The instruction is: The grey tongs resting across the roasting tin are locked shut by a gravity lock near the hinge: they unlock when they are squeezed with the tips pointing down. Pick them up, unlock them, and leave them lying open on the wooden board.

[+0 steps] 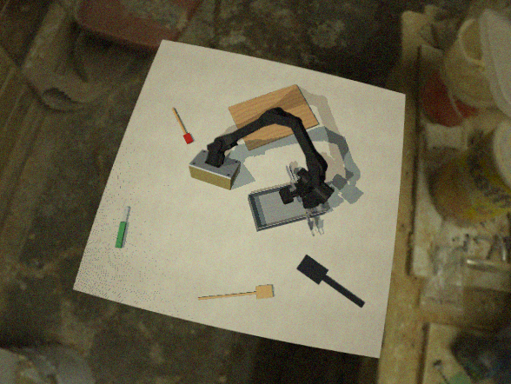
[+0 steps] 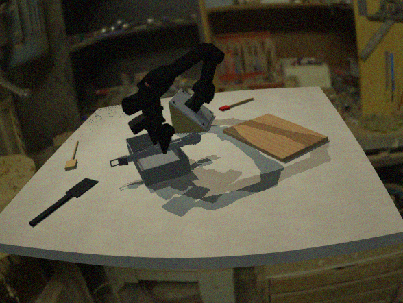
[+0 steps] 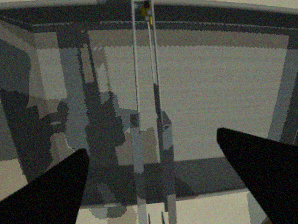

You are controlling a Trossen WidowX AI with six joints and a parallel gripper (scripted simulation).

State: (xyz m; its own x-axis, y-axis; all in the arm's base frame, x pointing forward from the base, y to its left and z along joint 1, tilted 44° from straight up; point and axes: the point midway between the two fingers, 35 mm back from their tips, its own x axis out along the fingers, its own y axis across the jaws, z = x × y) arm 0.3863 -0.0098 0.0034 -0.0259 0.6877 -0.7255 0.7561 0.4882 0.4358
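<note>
My gripper tip is 40 mm to the left of the grey roasting tin, 40 mm past it and 40 mm above it. From my gripper tip the other things lie so: wooden board 360 mm to the left, 230 mm behind, 60 mm below; black spatula 280 mm to the right, 230 mm ahead, 60 mm below.
</note>
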